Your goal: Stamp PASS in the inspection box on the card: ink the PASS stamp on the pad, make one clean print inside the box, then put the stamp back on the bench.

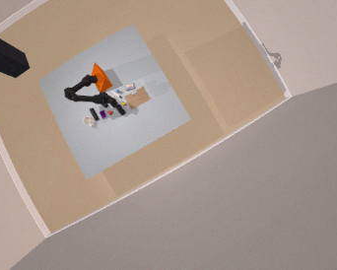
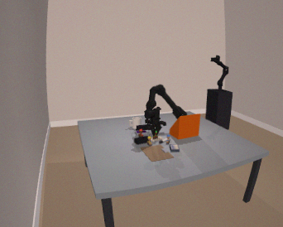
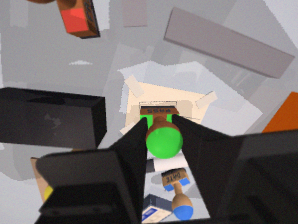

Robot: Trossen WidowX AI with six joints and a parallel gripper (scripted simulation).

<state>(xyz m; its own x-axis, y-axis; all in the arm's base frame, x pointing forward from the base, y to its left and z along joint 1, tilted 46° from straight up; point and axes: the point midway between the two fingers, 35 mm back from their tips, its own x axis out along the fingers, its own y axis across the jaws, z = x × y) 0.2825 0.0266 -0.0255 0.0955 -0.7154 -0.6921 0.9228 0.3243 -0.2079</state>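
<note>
Now: the green-knobbed stamp right at my gripper tip. From my gripper tip the other things lie so: long grey bar: 5 cm behind, 8 cm to the right, 2 cm below; then cream card: 1 cm behind, 3 cm below; then red-knobbed stamp: 9 cm ahead, 7 cm to the right, 1 cm below.
</note>
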